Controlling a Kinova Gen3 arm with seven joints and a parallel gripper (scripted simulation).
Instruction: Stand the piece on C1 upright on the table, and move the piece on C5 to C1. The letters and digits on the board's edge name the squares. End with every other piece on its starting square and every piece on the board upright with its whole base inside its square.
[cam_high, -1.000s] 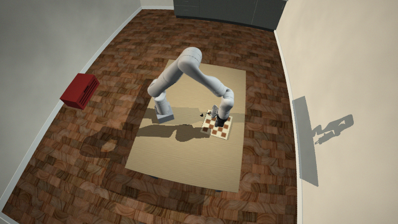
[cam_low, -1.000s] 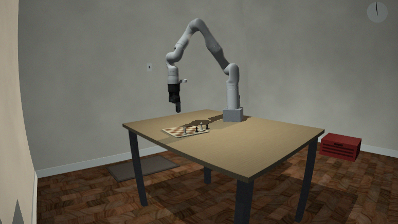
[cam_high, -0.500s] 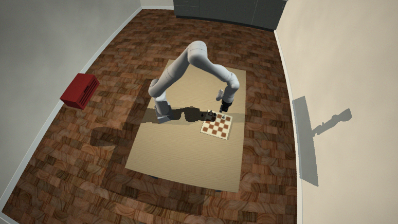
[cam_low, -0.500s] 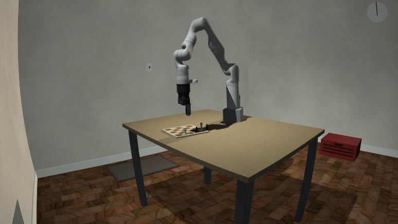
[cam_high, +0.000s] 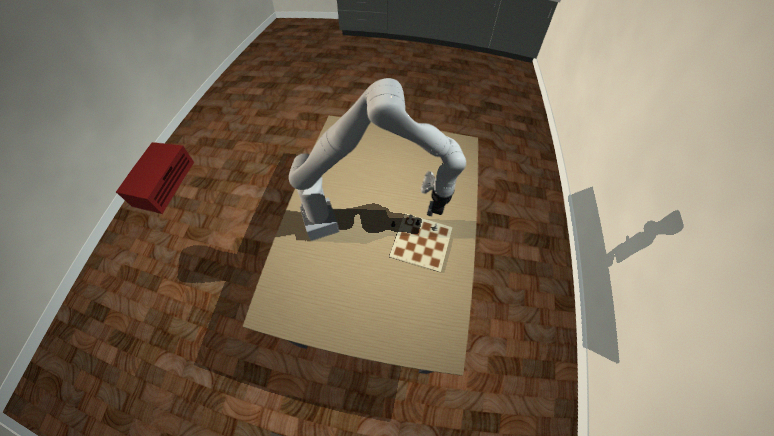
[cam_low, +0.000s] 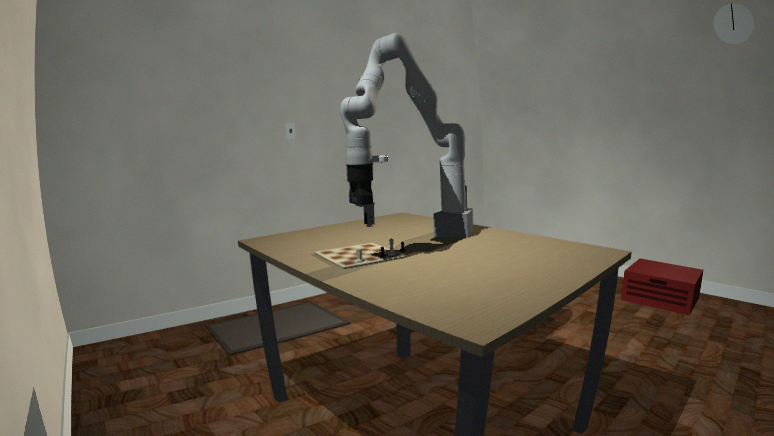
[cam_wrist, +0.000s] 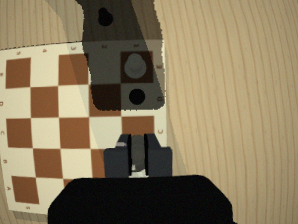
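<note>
My gripper is now 13 cm above the chessboard, 8 cm to the left of it and 1 cm past it. From my hand the other things lie so: white pawn: 1 cm below.
</note>
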